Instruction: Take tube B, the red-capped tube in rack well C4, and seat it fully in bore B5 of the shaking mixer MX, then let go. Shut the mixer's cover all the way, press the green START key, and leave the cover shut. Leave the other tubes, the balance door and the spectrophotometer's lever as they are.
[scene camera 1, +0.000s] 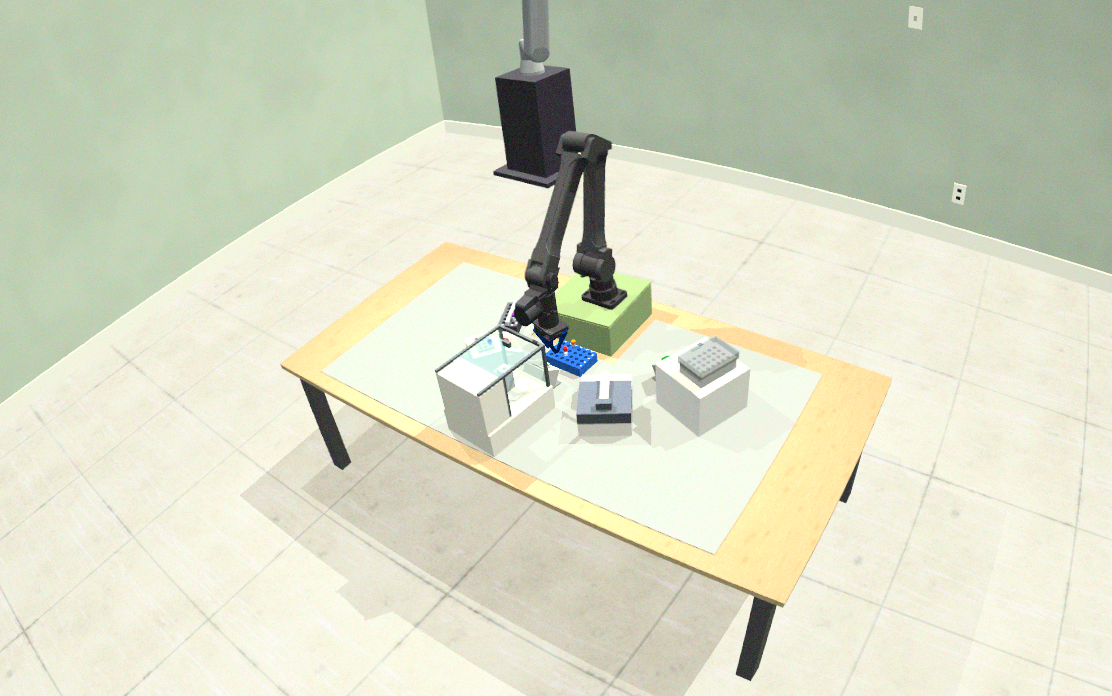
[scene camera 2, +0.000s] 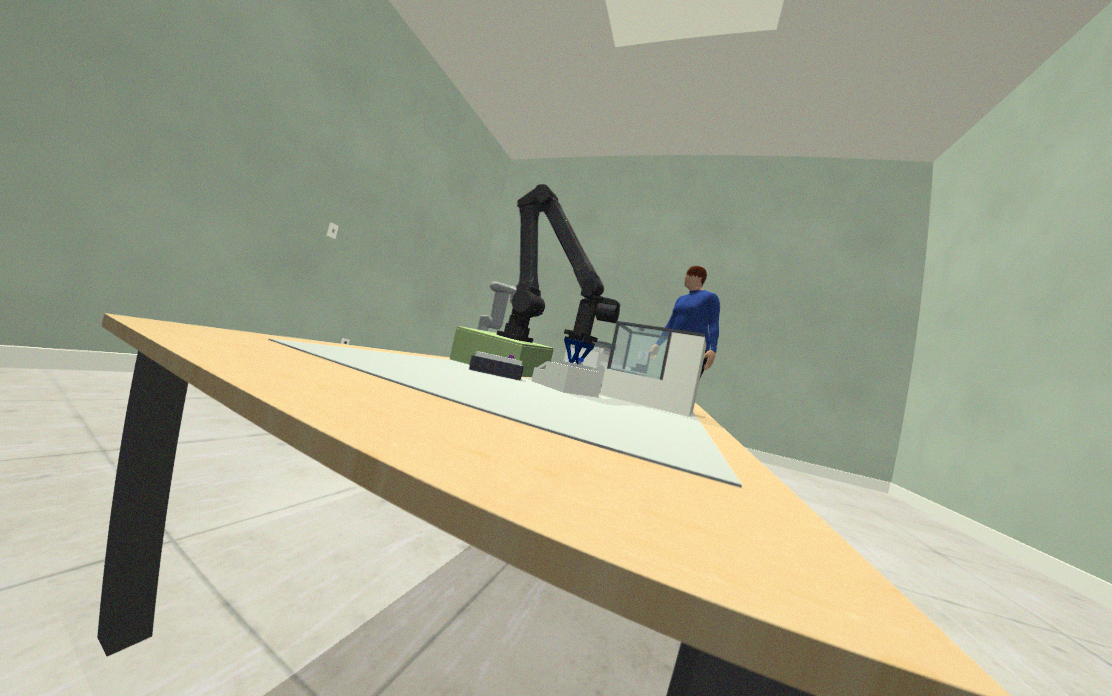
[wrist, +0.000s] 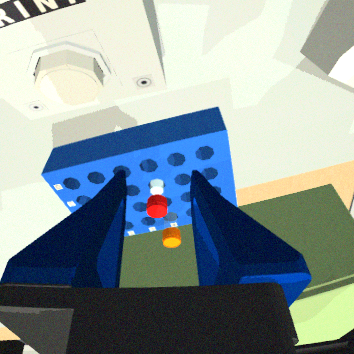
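Tube B, with a red cap, stands in the blue rack. My gripper is partly open and points down above the rack. In the wrist view the red cap shows between the two blue fingers, with a gap on each side; nothing is held. A white box at the right carries a grey block with rows of wells and looks like the mixer. A green spot shows at its left. Its cover's state and bore B5 are too small to tell.
An orange-capped tube stands close to the red one. The glass-sided balance is left of the rack in scene camera 1. A slate-and-white instrument stands in front of the rack. The green arm base is behind it.
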